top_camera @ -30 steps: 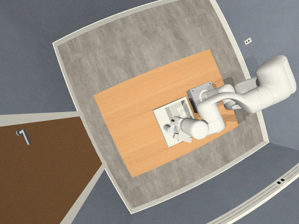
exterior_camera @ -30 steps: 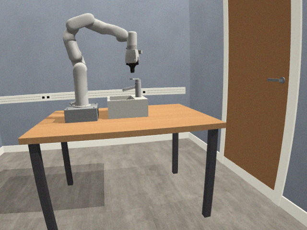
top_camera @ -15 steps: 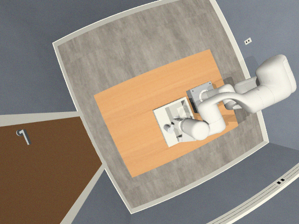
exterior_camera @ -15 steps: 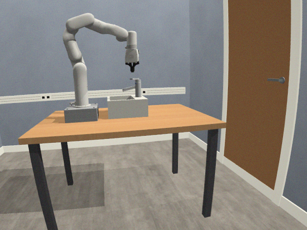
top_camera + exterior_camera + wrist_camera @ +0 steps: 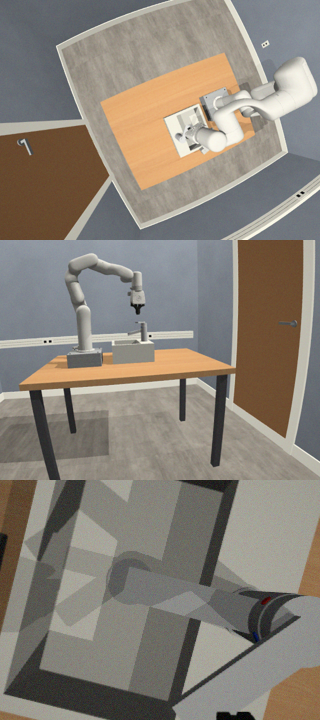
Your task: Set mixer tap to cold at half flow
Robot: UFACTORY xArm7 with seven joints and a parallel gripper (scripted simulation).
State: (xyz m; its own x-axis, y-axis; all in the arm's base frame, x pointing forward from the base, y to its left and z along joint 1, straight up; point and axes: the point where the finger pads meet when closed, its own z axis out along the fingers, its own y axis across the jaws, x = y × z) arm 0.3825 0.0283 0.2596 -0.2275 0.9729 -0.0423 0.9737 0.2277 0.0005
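My hand is 2 cm short of the lever, 2 cm to the right of it and 8 cm above it. The rest, counted from my hand: white sink block: 7 cm behind, 6 cm to the left, 31 cm below.
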